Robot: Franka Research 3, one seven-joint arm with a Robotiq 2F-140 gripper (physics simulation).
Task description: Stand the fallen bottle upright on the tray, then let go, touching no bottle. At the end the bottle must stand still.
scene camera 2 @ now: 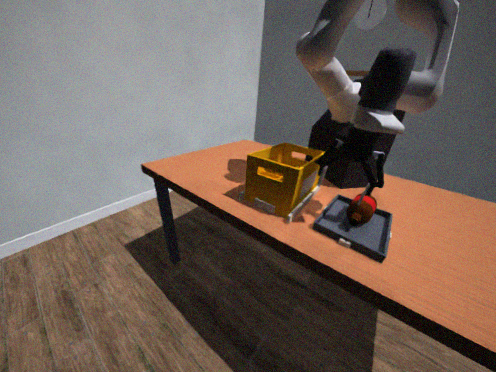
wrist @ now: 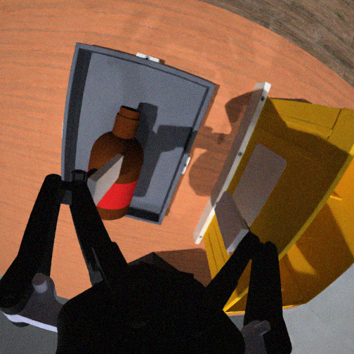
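The brown bottle [scene camera 2: 357, 215] [wrist: 131, 162] with a red band lies on its side in the grey tray [scene camera 2: 375, 237] [wrist: 107, 75]. In the wrist view its neck points up the picture and its base is at the tray's lower edge. My gripper [scene camera 2: 346, 183] [wrist: 171, 184] is open and empty. In the wrist view its left fingertip overlaps the bottle's body, and its right fingertip is in front of the yellow crate's side. The scene view shows a fingertip close above or behind the bottle; whether it touches cannot be told.
A yellow crate [scene camera 2: 272, 187] [wrist: 305, 145] stands beside the tray, with a pale strip [scene camera 2: 303, 202] [wrist: 235, 160] along its tray-facing side. The orange table's front edge [scene camera 2: 280, 242] runs past both. The dark robot base stands behind them.
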